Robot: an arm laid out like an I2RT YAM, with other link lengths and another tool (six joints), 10 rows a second.
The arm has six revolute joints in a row. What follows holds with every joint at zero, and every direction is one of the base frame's. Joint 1 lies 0.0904 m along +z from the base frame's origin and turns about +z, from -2.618 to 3.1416 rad. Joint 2 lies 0.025 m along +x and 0.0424 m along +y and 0.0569 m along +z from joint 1 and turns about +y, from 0 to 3.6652 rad. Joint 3 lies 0.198 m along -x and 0.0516 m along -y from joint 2 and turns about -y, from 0 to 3.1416 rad. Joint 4 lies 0.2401 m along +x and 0.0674 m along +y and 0.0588 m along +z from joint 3 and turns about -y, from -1.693 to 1.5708 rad. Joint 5 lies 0.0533 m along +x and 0.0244 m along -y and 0.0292 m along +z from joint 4 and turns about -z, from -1.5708 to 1.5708 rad. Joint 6 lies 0.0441 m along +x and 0.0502 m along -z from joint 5 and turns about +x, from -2.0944 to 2.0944 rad. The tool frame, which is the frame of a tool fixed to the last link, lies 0.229 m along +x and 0.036 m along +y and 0.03 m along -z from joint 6; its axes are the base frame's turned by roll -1.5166, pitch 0.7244 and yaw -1.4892 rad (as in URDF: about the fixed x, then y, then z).
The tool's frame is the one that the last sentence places.
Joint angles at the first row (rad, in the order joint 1, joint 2, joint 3, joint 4, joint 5, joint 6):
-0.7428, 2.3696, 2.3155, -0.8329, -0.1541, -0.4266
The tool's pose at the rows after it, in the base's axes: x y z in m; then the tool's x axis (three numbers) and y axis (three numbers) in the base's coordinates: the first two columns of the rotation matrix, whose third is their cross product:
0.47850 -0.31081 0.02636 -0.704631 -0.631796 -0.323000 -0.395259 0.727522 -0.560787
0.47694 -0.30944 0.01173 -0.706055 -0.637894 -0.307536 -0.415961 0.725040 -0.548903
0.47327 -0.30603 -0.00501 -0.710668 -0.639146 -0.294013 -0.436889 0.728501 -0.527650
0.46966 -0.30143 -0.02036 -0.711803 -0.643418 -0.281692 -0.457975 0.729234 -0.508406
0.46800 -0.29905 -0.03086 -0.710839 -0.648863 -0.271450 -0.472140 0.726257 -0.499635
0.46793 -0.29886 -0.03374 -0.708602 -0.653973 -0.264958 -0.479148 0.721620 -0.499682
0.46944 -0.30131 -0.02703 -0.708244 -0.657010 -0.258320 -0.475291 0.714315 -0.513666
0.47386 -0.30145 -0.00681 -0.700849 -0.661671 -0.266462 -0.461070 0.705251 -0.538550
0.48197 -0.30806 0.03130 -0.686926 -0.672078 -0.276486 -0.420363 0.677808 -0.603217
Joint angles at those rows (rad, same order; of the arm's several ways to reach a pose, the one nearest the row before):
-0.7369, 2.4055, 2.3210, -0.8238, -0.1406, -0.4466
-0.7320, 2.4332, 2.3209, -0.8177, -0.1322, -0.4593
-0.7276, 2.4621, 2.3187, -0.8176, -0.1246, -0.4677
-0.7222, 2.4814, 2.3038, -0.8111, -0.1191, -0.4774
-0.7175, 2.4942, 2.2906, -0.7993, -0.1133, -0.4855
-0.7150, 2.5003, 2.2911, -0.7962, -0.1095, -0.4918
-0.7117, 2.4876, 2.2919, -0.7954, -0.0997, -0.4923
-0.7083, 2.4426, 2.2833, -0.7993, -0.1021, -0.4869
-0.7074, 2.3452, 2.2337, -0.7634, -0.1001, -0.4804

